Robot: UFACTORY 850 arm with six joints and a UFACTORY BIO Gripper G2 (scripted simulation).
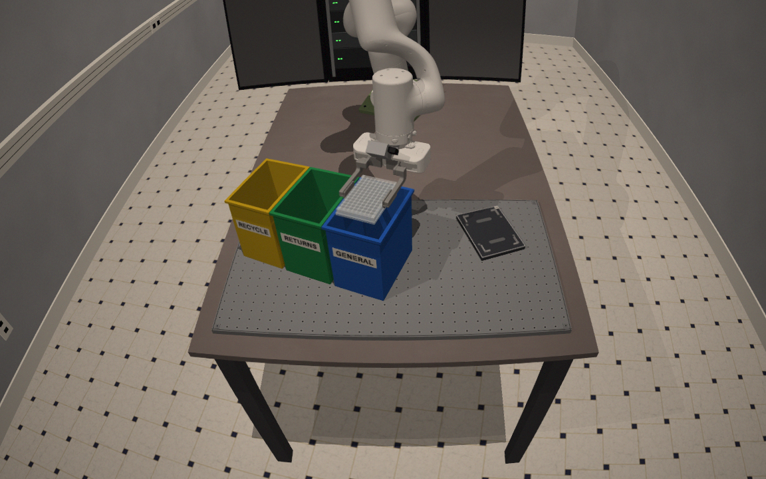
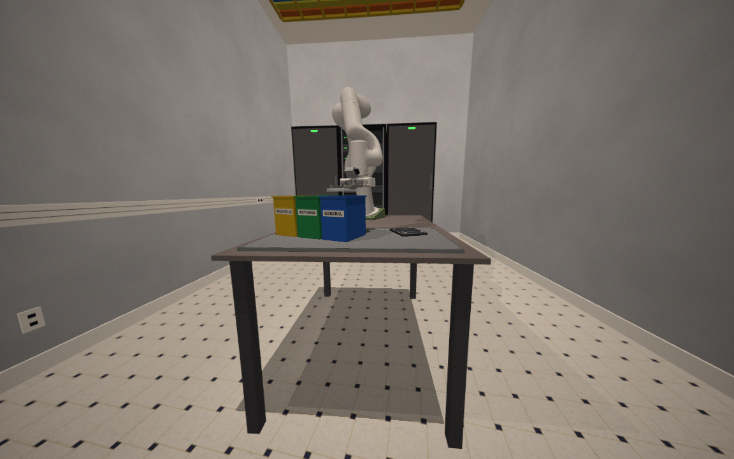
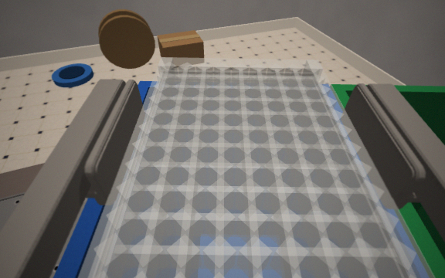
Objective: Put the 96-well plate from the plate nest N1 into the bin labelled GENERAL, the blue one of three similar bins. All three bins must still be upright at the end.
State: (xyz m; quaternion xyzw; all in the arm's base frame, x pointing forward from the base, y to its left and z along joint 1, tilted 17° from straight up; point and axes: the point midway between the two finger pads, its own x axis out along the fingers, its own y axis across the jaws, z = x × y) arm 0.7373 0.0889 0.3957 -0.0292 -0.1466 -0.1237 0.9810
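The blue bin labelled GENERAL lies 13 cm below my hand. The rest, counted from my hand: yellow recycle bin 7 cm behind, 25 cm to the right, 13 cm below; then clear 96-well plate 1 cm below; then green returns bin 4 cm behind, 13 cm to the right, 13 cm below.
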